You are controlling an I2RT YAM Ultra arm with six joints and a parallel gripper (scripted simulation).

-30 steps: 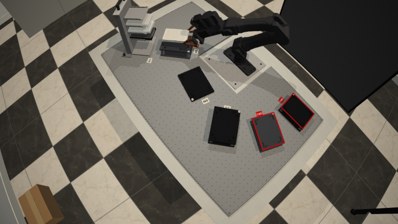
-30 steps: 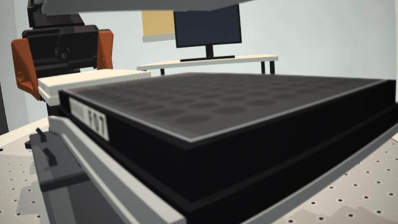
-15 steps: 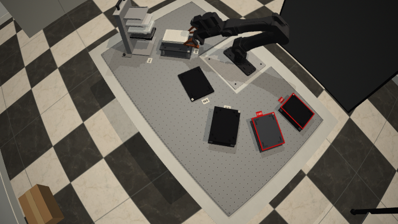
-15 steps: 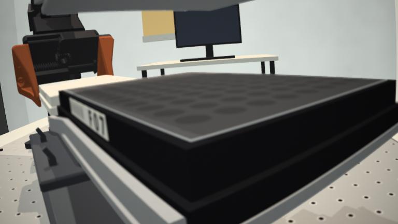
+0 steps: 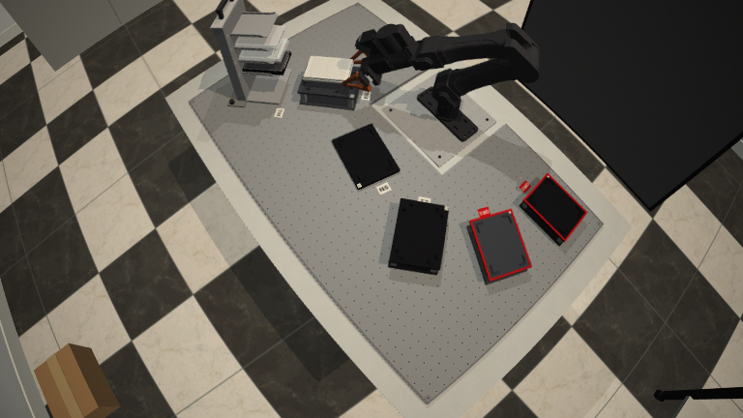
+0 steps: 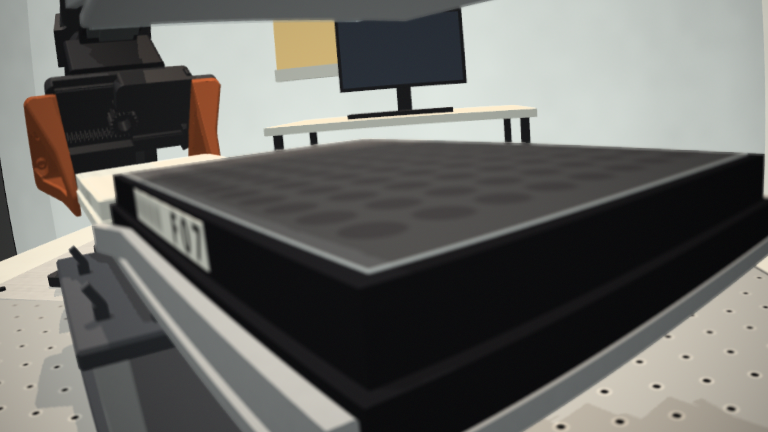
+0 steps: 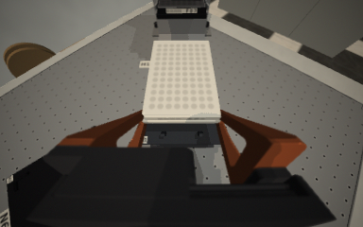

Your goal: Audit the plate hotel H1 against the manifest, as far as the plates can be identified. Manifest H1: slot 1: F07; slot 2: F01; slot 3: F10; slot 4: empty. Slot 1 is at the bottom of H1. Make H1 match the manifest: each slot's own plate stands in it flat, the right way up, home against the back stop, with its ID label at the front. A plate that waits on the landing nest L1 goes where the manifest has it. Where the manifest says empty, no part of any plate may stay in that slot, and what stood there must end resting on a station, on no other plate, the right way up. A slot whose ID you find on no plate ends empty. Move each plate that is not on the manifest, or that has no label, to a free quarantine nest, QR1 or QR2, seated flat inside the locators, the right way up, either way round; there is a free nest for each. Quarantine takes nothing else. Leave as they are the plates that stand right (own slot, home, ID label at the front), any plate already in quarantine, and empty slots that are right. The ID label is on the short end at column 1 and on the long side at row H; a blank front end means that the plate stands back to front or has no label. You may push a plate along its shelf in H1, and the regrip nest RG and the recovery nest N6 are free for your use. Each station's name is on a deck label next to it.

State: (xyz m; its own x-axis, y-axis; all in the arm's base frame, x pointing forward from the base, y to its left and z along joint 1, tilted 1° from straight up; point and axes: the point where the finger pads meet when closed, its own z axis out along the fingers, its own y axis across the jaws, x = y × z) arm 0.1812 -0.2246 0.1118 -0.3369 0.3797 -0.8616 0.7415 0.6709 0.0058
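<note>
Now: the white well plate 4 cm ahead of my hand, 4 cm to the right of it and 1 cm above it. From my hand the other things lie so: H1 deck label (20 cm ahead, 8 cm to the right, 10 cm below); black nest N6 (10 cm ahead, 20 cm to the left, 9 cm below); regrip nest RG (4 cm ahead, 4 cm to the right, 4 cm below).
</note>
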